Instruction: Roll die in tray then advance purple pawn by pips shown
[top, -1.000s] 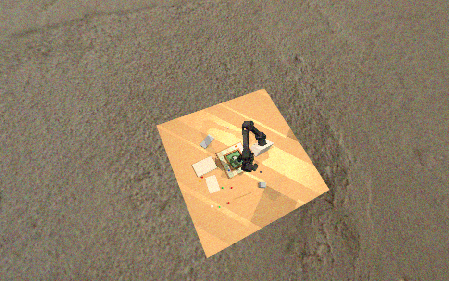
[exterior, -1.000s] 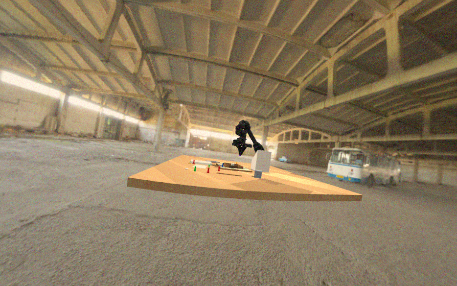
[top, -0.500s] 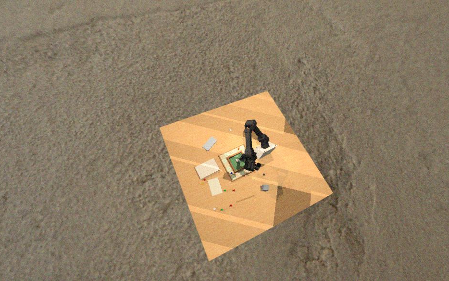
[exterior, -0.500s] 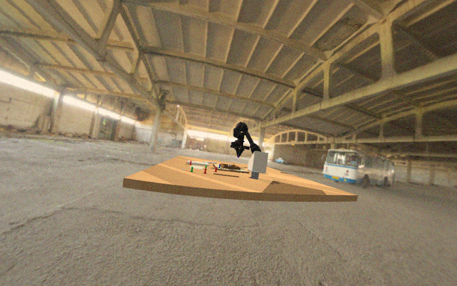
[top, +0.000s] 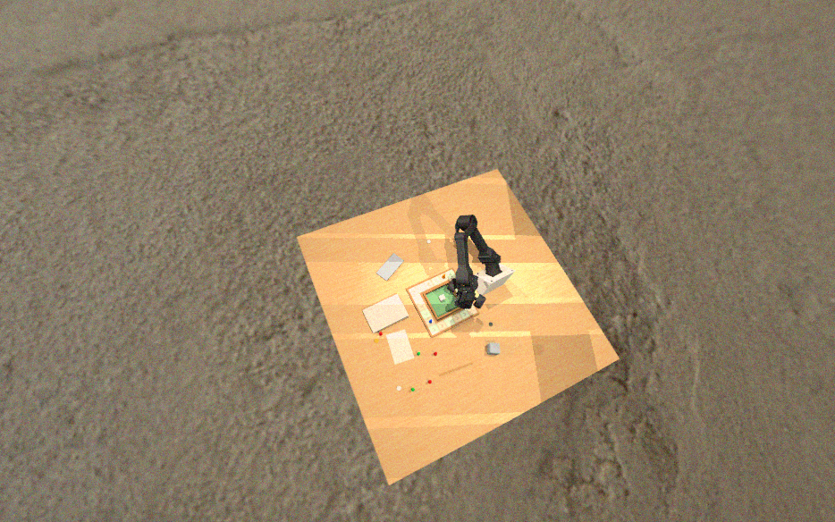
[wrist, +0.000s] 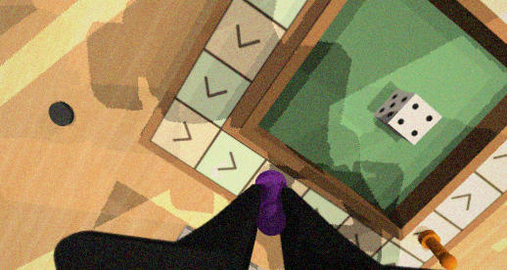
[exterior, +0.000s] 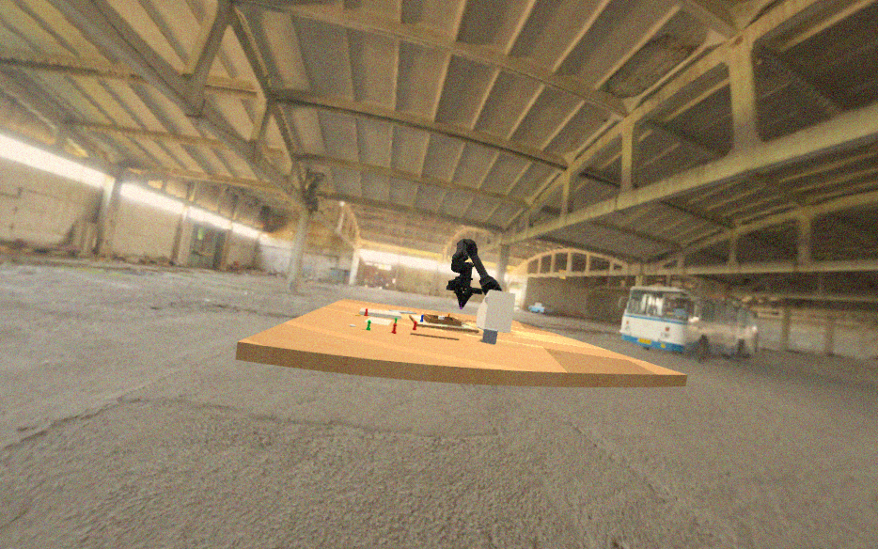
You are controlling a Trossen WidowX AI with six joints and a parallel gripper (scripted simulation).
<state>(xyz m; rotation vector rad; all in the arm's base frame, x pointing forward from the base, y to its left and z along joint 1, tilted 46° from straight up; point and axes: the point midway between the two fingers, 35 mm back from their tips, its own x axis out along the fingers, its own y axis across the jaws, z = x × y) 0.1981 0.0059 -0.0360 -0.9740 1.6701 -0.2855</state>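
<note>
The green tray lies 7 cm ahead of my gripper tip, 6 cm to the right of it and 9 cm below it. Also, from my gripper tip: purple pawn 1 cm above; white die 7 cm ahead, 7 cm to the right, 7 cm below; blue pawn 18 cm ahead, 1 cm to the left, 7 cm below.
</note>
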